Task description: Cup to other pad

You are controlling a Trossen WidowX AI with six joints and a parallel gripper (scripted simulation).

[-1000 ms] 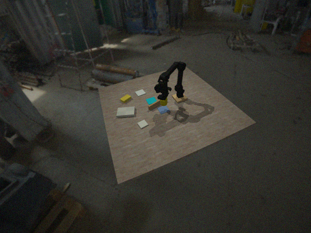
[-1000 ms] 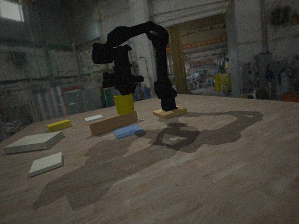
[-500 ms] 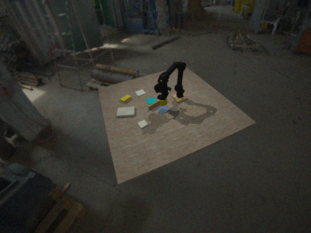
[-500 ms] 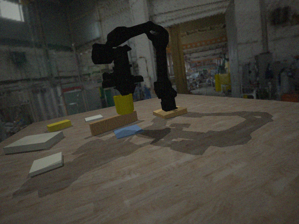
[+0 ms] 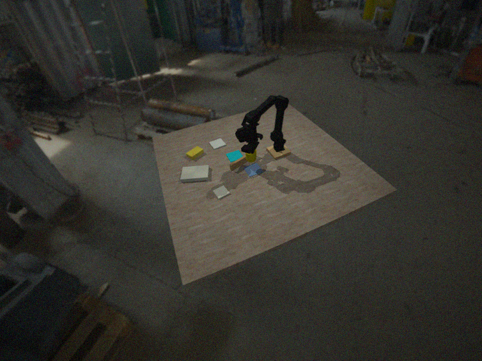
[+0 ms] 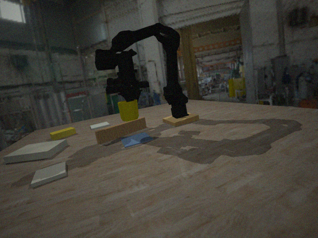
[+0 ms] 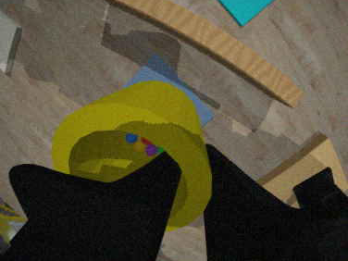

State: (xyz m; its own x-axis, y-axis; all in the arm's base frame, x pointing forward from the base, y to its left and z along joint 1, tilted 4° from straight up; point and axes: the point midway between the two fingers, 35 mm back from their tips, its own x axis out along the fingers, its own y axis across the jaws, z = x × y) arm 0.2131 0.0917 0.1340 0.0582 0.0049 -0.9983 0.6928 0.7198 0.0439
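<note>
The teal pad is 14 cm to the right of my gripper tip, 11 cm below it and 10 cm ahead of it. The rest, counted from my gripper tip: blue pad (11 cm below, 4 cm to the left, 1 cm ahead); wooden bar (9 cm below, 6 cm ahead, 5 cm to the right); yellow cup (2 cm to the left, 2 cm ahead).
</note>
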